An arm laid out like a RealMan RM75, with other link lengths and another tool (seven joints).
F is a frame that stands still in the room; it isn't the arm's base.
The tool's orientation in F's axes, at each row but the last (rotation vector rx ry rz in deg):
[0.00, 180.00, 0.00]
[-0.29, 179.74, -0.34]
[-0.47, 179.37, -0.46]
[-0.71, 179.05, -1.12]
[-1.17, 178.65, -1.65]
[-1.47, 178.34, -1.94]
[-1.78, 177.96, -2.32]
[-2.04, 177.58, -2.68]
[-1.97, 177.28, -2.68]
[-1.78, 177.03, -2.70]
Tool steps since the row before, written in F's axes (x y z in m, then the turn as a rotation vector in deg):
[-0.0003, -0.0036, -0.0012, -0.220, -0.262, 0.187]
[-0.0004, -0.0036, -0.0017, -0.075, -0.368, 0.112]
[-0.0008, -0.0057, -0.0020, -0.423, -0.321, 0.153]
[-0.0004, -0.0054, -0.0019, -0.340, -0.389, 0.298]
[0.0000, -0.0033, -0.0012, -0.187, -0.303, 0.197]
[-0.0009, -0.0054, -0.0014, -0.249, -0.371, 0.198]
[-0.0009, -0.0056, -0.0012, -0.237, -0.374, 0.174]
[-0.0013, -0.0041, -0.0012, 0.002, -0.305, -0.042]
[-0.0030, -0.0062, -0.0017, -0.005, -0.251, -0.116]
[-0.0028, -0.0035, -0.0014, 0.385, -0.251, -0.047]
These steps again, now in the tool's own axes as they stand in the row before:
[0.0003, -0.0036, 0.0012, 0.220, -0.262, -0.187]
[0.0004, -0.0036, 0.0017, 0.076, -0.368, -0.111]
[0.0009, -0.0057, 0.0020, 0.423, -0.320, -0.156]
[0.0005, -0.0054, 0.0020, 0.338, -0.390, -0.299]
[0.0001, -0.0033, 0.0013, 0.186, -0.304, -0.196]
[0.0010, -0.0054, 0.0015, 0.249, -0.371, -0.197]
[0.0011, -0.0055, 0.0013, 0.238, -0.374, -0.173]
[0.0014, -0.0040, 0.0013, 0.007, -0.304, 0.051]
[0.0032, -0.0061, 0.0017, 0.016, -0.247, 0.123]
[0.0029, -0.0034, 0.0014, -0.377, -0.257, 0.074]

